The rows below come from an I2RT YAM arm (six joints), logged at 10 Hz.
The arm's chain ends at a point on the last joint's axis. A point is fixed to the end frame.
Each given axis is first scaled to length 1.
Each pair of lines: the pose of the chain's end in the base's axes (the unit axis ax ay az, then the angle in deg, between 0 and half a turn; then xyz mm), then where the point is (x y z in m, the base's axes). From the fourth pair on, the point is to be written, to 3 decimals.
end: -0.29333 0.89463 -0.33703 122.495 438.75 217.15 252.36
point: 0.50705 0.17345 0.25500
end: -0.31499 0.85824 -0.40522 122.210 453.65 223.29 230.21
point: 0.52113 0.17989 0.24221
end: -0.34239 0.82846 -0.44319 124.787 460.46 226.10 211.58
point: 0.52811 0.18420 0.22735
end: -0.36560 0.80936 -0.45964 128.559 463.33 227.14 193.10
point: 0.532 0.186 0.209
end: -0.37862 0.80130 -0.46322 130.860 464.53 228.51 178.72
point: 0.533 0.188 0.194
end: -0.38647 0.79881 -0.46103 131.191 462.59 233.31 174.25
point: 0.532 0.194 0.189
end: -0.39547 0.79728 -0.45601 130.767 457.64 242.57 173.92
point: 0.528 0.205 0.188
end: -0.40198 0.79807 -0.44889 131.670 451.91 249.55 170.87
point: 0.523 0.212 0.184
